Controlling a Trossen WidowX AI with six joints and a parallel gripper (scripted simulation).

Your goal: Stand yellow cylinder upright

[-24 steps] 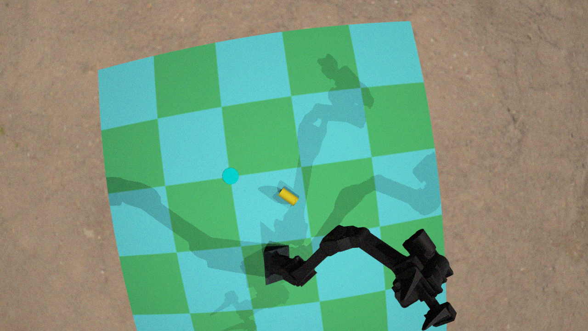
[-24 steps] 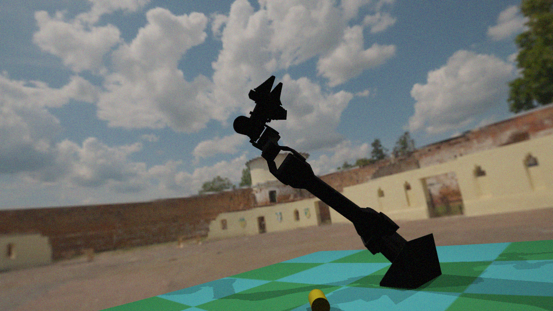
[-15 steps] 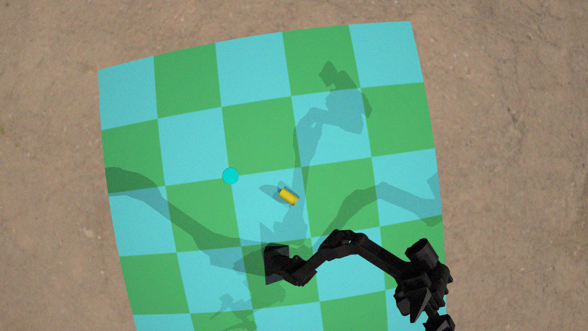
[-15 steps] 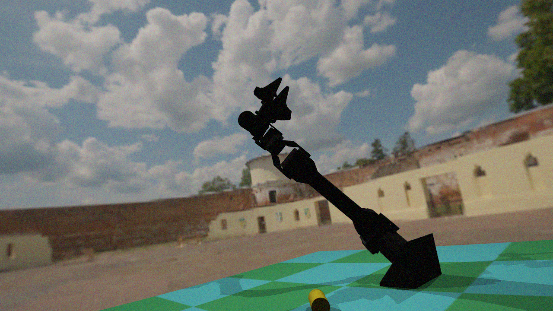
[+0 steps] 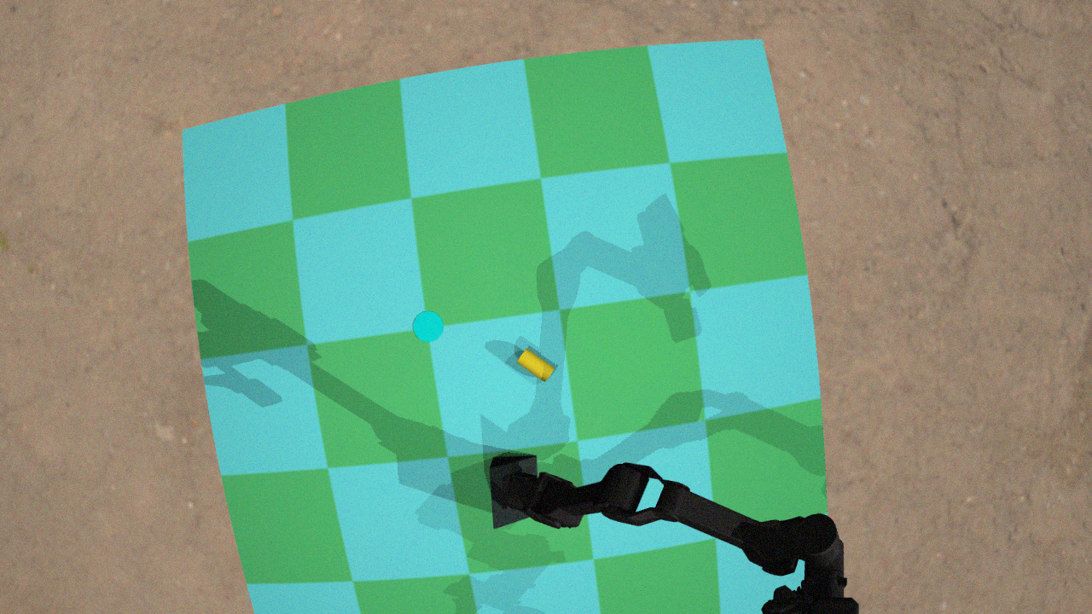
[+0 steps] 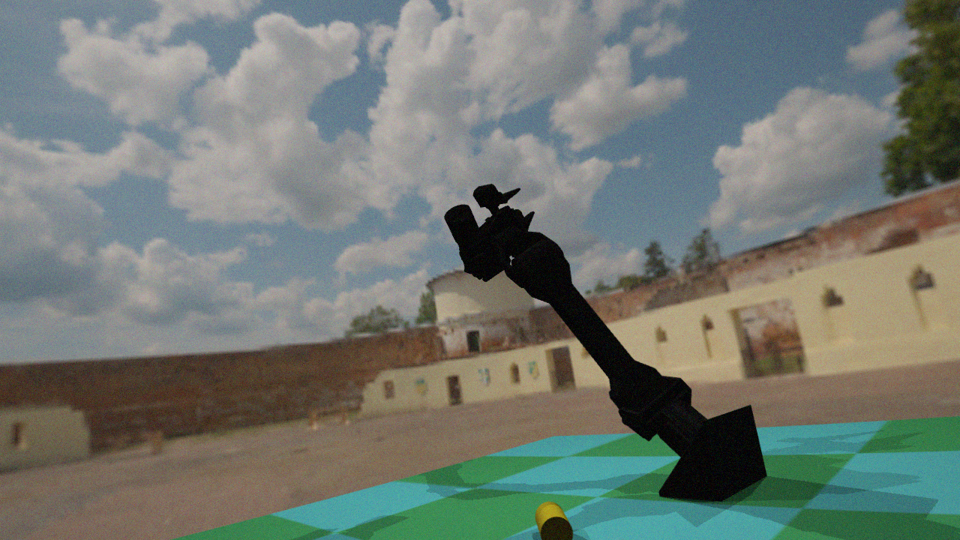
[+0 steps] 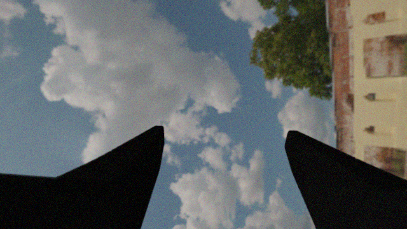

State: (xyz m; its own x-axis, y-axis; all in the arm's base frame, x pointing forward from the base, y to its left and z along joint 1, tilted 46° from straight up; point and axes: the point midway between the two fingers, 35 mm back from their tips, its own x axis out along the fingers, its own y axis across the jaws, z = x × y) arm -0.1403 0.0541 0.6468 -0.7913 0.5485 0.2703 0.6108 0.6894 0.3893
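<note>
My gripper tip is 55 cm above the yellow tall cylinder, 39 cm short of it and 38 cm to the right of it. Also, from my gripper tip: cyan circle 59 cm to the left, 57 cm below, 46 cm ahead.
</note>
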